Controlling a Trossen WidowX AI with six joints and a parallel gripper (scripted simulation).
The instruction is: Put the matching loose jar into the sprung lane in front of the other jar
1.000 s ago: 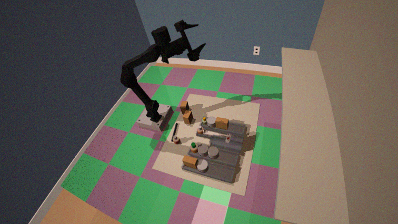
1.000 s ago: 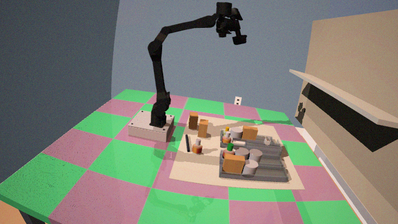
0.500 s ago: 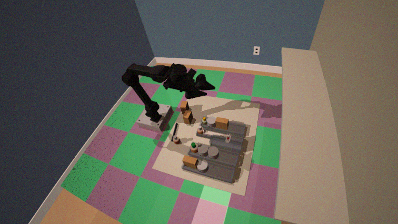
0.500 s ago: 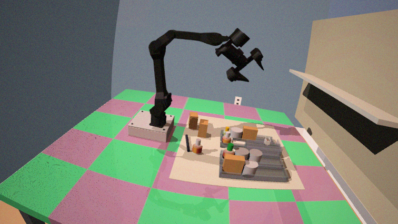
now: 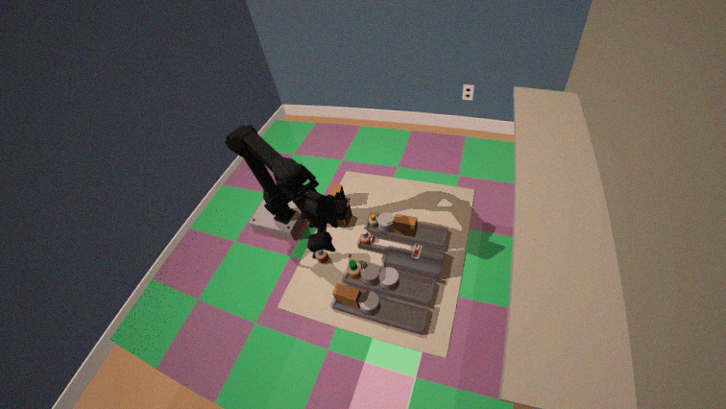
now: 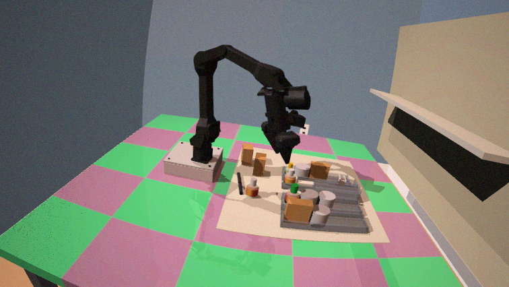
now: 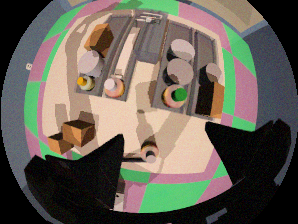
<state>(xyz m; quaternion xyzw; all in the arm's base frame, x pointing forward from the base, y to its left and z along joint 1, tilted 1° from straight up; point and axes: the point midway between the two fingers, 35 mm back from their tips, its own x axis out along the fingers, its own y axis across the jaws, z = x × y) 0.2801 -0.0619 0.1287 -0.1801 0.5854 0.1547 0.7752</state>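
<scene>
Right now the black pen is 14 cm below my gripper tip, 13 cm behind it and 4 cm to the left of it. From my gripper tip the other things lie so: pusher plate (15 cm ahead, 10 cm below, 9 cm to the left); red mark (22 cm ahead, 9 cm to the left, 8 cm below).
</scene>
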